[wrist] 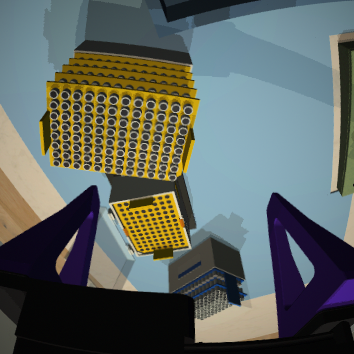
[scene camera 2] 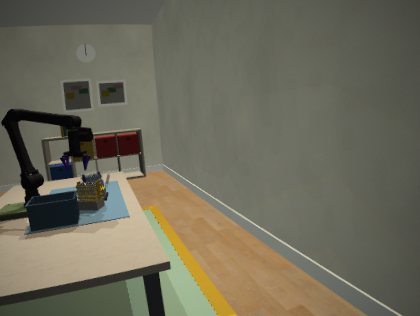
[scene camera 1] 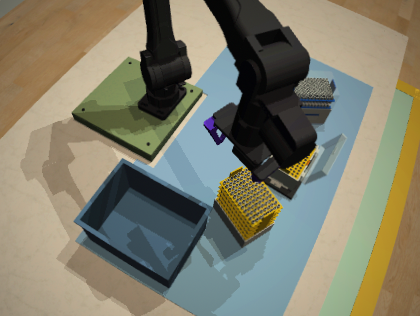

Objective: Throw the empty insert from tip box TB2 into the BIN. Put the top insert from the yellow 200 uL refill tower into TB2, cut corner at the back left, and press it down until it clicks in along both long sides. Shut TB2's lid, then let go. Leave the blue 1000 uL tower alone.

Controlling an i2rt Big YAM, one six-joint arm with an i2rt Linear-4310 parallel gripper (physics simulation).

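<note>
My gripper [scene camera 1: 235, 154] [scene camera 2: 76, 168] [wrist: 184, 197] is open and empty, high above the mat, over the area around TB2 and the yellow tower. TB2 [scene camera 1: 282, 186] [wrist: 140, 187] has its clear lid [scene camera 1: 332, 156] [wrist: 114, 235] open. A yellow insert [scene camera 1: 302, 166] [wrist: 152, 222] with empty holes sits in TB2. The yellow refill tower [scene camera 1: 250, 200] [scene camera 2: 90, 191] [wrist: 120, 132] stands beside TB2, its stacked inserts full of tips. The bin [scene camera 1: 165, 196] [scene camera 2: 52, 212] shows no insert inside in scene camera 1. In that view the arm hides part of TB2.
The blue tower [scene camera 1: 315, 104] [wrist: 207, 265] stands beyond TB2, on the side away from the yellow tower. The arm's green base plate [scene camera 1: 120, 80] [wrist: 347, 125] lies beside the blue mat [scene camera 1: 240, 287]. TB2's raised lid leans outward on the side away from the base.
</note>
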